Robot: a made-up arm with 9 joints. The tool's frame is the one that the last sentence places.
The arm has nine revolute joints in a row. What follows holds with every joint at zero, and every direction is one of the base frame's. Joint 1 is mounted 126.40 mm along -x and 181.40 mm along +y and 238.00 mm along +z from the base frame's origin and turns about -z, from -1.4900 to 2.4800 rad. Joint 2 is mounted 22.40 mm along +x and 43.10 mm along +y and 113.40 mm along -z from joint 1 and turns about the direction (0.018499, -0.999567, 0.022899), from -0.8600 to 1.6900 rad. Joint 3 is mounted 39.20 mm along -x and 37.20 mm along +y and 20.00 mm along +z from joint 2 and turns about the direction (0.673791, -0.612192, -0.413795), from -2.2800 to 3.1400 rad. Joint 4 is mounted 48.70 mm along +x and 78.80 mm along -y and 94.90 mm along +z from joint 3 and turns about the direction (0.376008, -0.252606, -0.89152), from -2.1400 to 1.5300 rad. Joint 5 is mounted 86.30 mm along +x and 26.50 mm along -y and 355.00 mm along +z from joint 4 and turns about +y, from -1.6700 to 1.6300 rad. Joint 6 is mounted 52.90 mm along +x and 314.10 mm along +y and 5.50 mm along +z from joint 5 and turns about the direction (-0.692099, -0.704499, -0.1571), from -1.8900 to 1.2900 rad. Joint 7 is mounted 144.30 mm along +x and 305.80 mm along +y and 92.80 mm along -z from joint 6 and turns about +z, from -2.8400 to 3.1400 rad. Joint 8 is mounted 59.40 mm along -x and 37.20 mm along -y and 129.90 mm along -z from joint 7 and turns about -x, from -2.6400 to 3.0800 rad. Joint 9 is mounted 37.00 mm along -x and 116.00 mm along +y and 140.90 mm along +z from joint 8 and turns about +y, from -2.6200 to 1.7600 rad. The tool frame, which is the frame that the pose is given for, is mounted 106.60 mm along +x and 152.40 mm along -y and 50.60 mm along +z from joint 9; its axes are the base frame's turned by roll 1.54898, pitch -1.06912 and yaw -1.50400 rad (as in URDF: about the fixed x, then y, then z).
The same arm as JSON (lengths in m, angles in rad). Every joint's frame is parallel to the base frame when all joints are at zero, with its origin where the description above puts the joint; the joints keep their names.
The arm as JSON. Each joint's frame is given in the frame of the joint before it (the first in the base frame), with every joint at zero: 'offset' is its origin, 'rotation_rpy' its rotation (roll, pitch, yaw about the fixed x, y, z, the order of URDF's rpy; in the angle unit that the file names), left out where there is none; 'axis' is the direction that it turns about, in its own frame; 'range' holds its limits. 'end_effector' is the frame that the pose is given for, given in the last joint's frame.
{"length_unit": "m", "angle_unit": "rad", "chain": [{"id": "joint 1", "offset": [-0.1264, 0.1814, 0.238], "axis": "-z", "range": [-1.49, 2.48]}, {"id": "joint 2", "offset": [0.0224, 0.0431, -0.1134], "axis": [0.018499, -0.999567, 0.022899], "range": [-0.86, 1.69]}, {"id": "joint 3", "offset": [-0.0392, 0.0372, 0.02], "axis": [0.673791, -0.612192, -0.413795], "range": [-2.28, 3.14]}, {"id": "joint 4", "offset": [0.0487, -0.0788, 0.0949], "axis": [0.376008, -0.252606, -0.89152], "range": [-2.14, 1.53]}, {"id": "joint 5", "offset": [0.0863, -0.0265, 0.355], "axis": "+y", "range": [-1.67, 1.63]}, {"id": "joint 6", "offset": [0.0529, 0.3141, 0.0055], "axis": [-0.692099, -0.704499, -0.1571], "range": [-1.89, 1.29]}, {"id": "joint 7", "offset": [0.1443, 0.3058, -0.0928], "axis": "+z", "range": [-2.84, 3.14]}, {"id": "joint 8", "offset": [-0.0594, -0.0372, -0.1299], "axis": "-x", "range": [-2.64, 3.08]}, {"id": "joint 9", "offset": [-0.037, 0.116, 0.1409], "axis": "+y", "range": [-2.62, 1.76]}], "end_effector": {"offset": [0.1066, -0.1524, 0.0506], "rotation_rpy": [1.549, -1.0691, -1.504]}}
